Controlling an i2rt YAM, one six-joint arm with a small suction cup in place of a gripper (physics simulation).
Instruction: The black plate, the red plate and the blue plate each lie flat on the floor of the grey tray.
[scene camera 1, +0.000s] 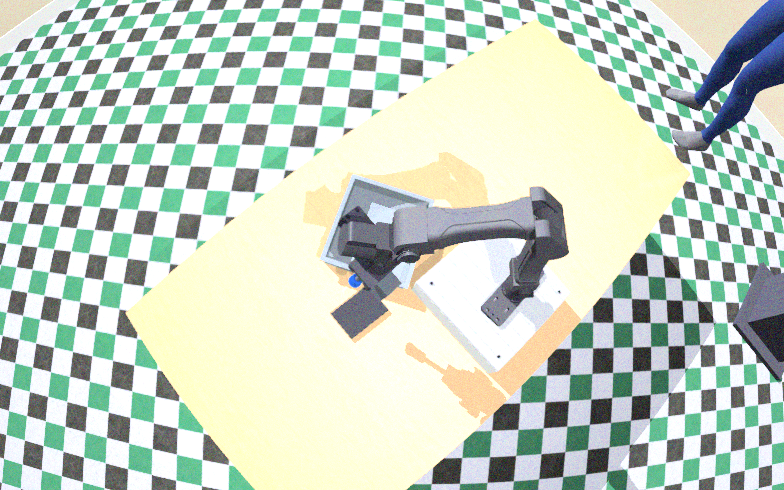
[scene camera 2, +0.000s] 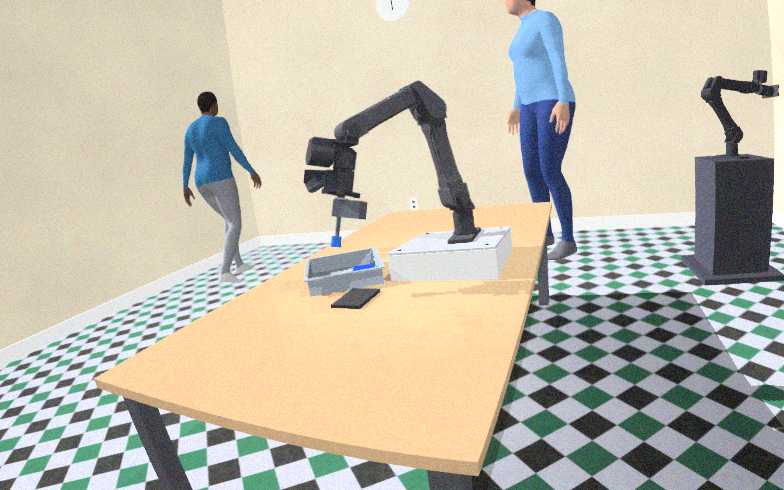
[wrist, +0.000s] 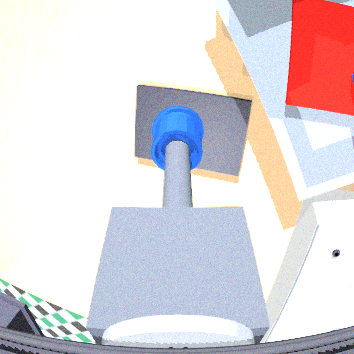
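Seen in the pictures: end effector, tool point: (scene camera 1: 354, 281) (scene camera 2: 336, 246) (wrist: 176, 128); arm's base, origin of the base link: (scene camera 1: 513, 290) (scene camera 2: 465, 236).
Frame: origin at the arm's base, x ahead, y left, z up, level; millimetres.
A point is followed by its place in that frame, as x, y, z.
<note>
The black plate (scene camera 1: 359, 316) @[232, 306, -66] (scene camera 2: 355, 298) @[235, 311, -67] (wrist: 220, 135) @[238, 263, -67] lies flat on the table, outside and beside the grey tray (scene camera 1: 393, 188) @[404, 16, -26] (scene camera 2: 338, 281) @[317, 233, -47] (wrist: 265, 70) @[307, 222, -73]. The red plate (wrist: 320, 60) @[324, 170, -62] is in the tray in the wrist view. The blue plate (scene camera 2: 364, 266) @[308, 65, -58] shows in part inside the tray; a tiny blue corner shows against the red plate in the wrist view. Whether these two lie flat or overlap is unclear. The arm hides both in scene camera 1. My blue suction cup (scene camera 1: 354, 280) @[283, 275, 61] (scene camera 2: 335, 242) (wrist: 177, 132) is open, holding nothing, in the air above the tray's height.
The white base box (scene camera 1: 462, 294) @[89, 103, 5] (scene camera 2: 445, 262) @[27, 173, -24] (wrist: 320, 285) @[116, 139, 6] carries the arm and stands close to the tray. The wooden table (scene camera 1: 242, 346) @[381, 583, -75] (scene camera 2: 323, 369) @[159, 648, -76] has its edges in the scene views. Two people stand beyond the table in scene camera 2.
</note>
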